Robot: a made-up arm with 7 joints.
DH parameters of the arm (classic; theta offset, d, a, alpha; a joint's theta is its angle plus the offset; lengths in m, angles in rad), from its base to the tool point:
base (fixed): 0 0 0 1.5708
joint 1: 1.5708 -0.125 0 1.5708
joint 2: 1.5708 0 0 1.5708
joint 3: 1.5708 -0.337 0 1.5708
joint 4: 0 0 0 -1.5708
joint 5: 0 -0.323 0 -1.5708
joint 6: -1.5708 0 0 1.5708
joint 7: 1.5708 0 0 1.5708
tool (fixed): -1.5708 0 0 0
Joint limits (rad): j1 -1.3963..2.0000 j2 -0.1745..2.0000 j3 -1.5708..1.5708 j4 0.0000..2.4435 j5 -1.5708..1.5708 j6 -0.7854..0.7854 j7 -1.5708..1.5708
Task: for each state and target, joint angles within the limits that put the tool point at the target. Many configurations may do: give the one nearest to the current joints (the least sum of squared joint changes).
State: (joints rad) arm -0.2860 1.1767 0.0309 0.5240 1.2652 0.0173 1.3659
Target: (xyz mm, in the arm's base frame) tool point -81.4 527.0 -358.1
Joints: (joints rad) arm -1.1652 1.1890 -0.1693 1.2016 1.2652 0.0173 1.3659
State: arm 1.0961 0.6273 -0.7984 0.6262 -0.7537 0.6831 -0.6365
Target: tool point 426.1 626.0 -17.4
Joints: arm 1.4426 0.9207 -0.7543 0.1587 -0.7537 0.6831 -0.6365
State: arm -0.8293 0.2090 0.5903 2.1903 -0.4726 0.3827 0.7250
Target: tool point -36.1 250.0 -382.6
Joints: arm -0.9365 0.0015 0.4099 1.8242 -0.4726 0.3827 0.7250
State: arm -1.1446 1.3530 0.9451 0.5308 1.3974 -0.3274 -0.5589
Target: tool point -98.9 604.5 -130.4
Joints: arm -1.3963 0.6791 1.2132 1.3916 1.3974 -0.3274 -0.5589
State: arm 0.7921 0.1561 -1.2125 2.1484 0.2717 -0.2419 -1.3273
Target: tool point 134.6 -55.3 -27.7
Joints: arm 0.8012 0.1384 -1.2084 2.4416 0.2717 -0.2419 -1.3273
